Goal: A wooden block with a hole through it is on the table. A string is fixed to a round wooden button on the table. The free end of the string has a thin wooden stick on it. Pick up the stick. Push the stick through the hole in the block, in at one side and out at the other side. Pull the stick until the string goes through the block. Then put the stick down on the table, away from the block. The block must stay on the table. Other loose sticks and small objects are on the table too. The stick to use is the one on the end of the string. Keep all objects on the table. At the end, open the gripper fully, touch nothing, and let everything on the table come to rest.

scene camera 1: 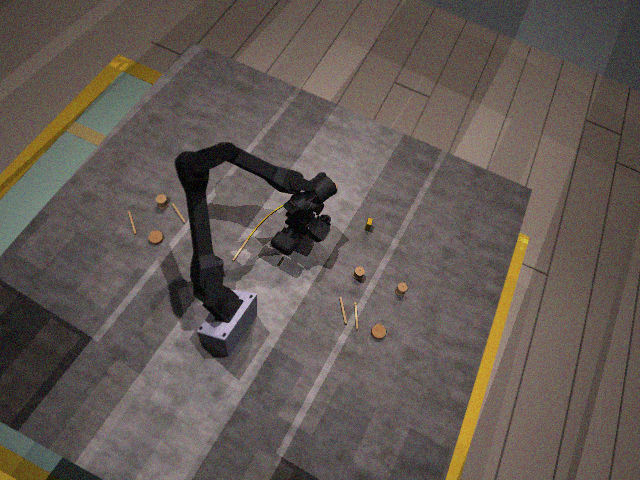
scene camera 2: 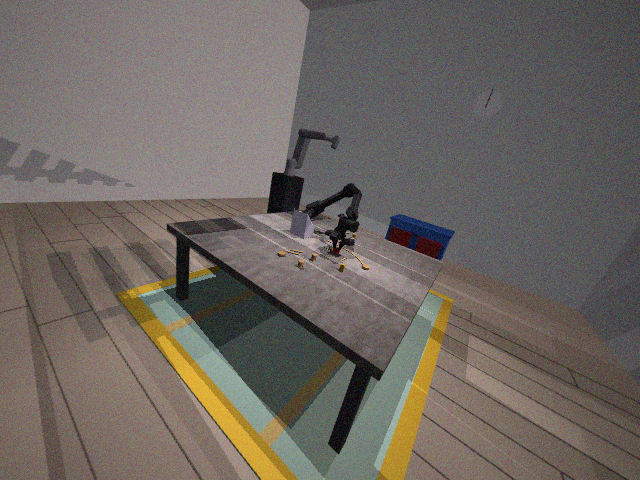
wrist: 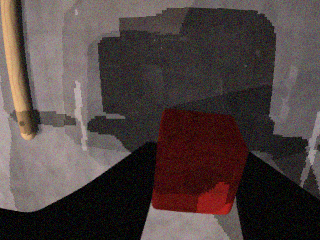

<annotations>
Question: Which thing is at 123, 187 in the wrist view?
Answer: My gripper.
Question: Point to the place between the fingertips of my gripper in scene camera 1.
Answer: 296, 237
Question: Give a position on a red block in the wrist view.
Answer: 200, 158
</annotations>
